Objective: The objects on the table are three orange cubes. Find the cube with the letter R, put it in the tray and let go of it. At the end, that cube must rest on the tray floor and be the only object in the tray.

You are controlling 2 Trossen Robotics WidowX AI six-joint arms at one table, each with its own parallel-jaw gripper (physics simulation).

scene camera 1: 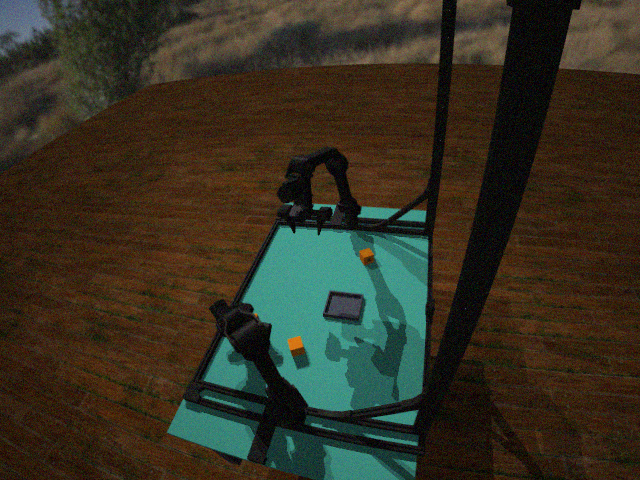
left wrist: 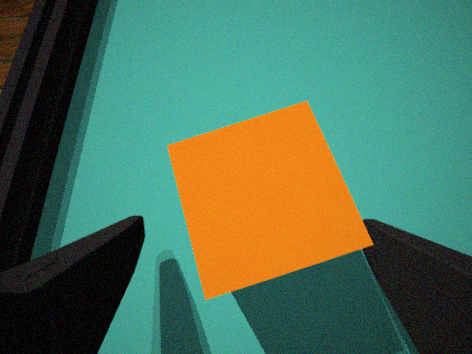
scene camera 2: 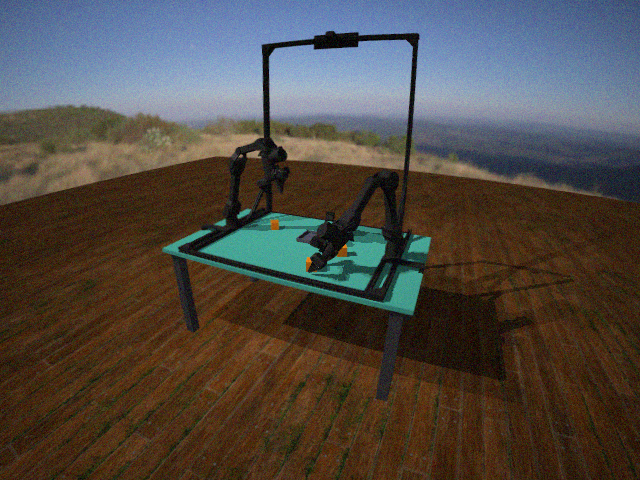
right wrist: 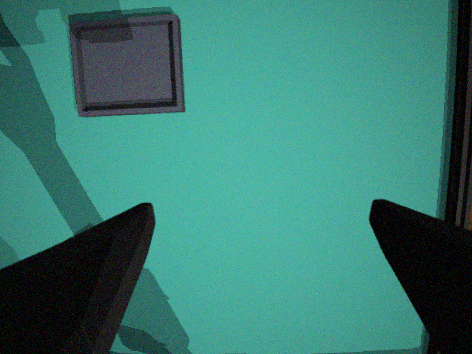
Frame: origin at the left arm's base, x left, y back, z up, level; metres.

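Seen in the pictures: left gripper, fingertip midpoint: [left wrist: 253, 227] [scene camera 2: 312, 268]; right gripper, fingertip midpoint: [scene camera 1: 306, 234] [scene camera 2: 276, 196] [right wrist: 262, 211]; left arm's base at its link origin: [scene camera 1: 295, 416] [scene camera 2: 393, 254]; right arm's base at its link origin: [scene camera 1: 351, 221] [scene camera 2: 232, 225].
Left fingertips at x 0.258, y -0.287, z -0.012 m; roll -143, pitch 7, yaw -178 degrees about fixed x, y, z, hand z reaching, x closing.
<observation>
Pixels of each thing's top centre, then the offset from my left fingertips to it.
- second orange cube at its top centre: [scene camera 1: 295, 343] [scene camera 2: 341, 245] dx -0.193, dy +0.057, dz +0.037 m
- third orange cube at its top centre: [scene camera 1: 366, 252] [scene camera 2: 274, 221] dx -0.363, dy -0.403, dz +0.037 m
- grey tray at its top centre: [right wrist: 125, 66] [scene camera 1: 343, 303] [scene camera 2: 311, 235] dx -0.314, dy -0.151, dz +0.010 m
One orange cube [scene camera 1: 255, 315] [scene camera 2: 309, 264] [left wrist: 265, 200] shows a plain top face in the left wrist view; in scene camera 1 it is mostly hidden by the left arm. My left gripper [scene camera 2: 315, 265] [left wrist: 253, 227] is open, low over this cube, whose near right corner covers part of one fingertip. A second orange cube [scene camera 1: 295, 345] [scene camera 2: 342, 251] stands nearby, with no letter readable. A third orange cube [scene camera 1: 366, 256] [scene camera 2: 275, 224] stands at the far end, with a dark unreadable mark. The grey tray [scene camera 1: 343, 306] [scene camera 2: 306, 236] [right wrist: 125, 65] is empty. My right gripper [scene camera 1: 306, 231] [right wrist: 262, 211] is open and empty, raised near the far end.
A black frame rail [scene camera 1: 258, 263] [left wrist: 45, 135] borders the teal table, close to the first cube in the left wrist view. Tall black posts [scene camera 1: 439, 118] [scene camera 2: 266, 93] rise at the table's side. Arm shadows fall across the table.
</observation>
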